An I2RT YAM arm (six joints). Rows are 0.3 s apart.
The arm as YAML. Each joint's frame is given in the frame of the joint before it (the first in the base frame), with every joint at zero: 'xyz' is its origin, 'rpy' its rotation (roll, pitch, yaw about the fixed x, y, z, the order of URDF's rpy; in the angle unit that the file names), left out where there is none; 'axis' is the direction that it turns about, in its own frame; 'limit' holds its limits. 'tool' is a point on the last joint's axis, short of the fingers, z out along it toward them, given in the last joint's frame.
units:
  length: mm
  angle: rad
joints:
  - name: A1
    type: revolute
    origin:
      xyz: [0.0, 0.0, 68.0]
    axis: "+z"
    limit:
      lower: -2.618
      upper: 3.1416
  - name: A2
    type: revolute
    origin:
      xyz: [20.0, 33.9, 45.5]
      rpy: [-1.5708, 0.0, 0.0]
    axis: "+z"
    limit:
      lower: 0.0
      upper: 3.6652
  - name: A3
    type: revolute
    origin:
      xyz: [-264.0, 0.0, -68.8]
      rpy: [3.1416, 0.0, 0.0]
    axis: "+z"
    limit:
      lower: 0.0
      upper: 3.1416
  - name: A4
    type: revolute
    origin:
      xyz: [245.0, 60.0, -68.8]
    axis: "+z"
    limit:
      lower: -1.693
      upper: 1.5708
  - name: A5
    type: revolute
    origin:
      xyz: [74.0, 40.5, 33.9]
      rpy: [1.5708, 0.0, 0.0]
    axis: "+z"
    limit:
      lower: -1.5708
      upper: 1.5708
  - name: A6
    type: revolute
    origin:
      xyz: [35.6, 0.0, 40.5]
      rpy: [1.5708, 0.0, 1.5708]
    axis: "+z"
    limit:
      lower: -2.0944
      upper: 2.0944
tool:
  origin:
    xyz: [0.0, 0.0, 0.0]
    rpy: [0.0, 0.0, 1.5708]
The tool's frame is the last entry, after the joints.
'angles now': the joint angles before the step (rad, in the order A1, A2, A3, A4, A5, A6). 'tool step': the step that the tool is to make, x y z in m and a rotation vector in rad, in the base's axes. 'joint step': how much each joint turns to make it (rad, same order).
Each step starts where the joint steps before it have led.
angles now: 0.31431 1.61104 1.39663 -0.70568 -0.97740 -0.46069
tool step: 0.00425 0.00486 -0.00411 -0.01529 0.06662 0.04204
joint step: 0.00820 0.05464 0.06180 -0.11236 -0.02429 -0.04443
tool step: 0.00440 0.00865 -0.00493 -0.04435 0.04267 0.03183
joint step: 0.02036 0.05655 0.06238 -0.09661 0.01905 -0.04295
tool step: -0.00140 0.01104 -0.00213 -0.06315 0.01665 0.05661
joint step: 0.03278 0.04585 0.06462 -0.11822 0.03958 -0.07510
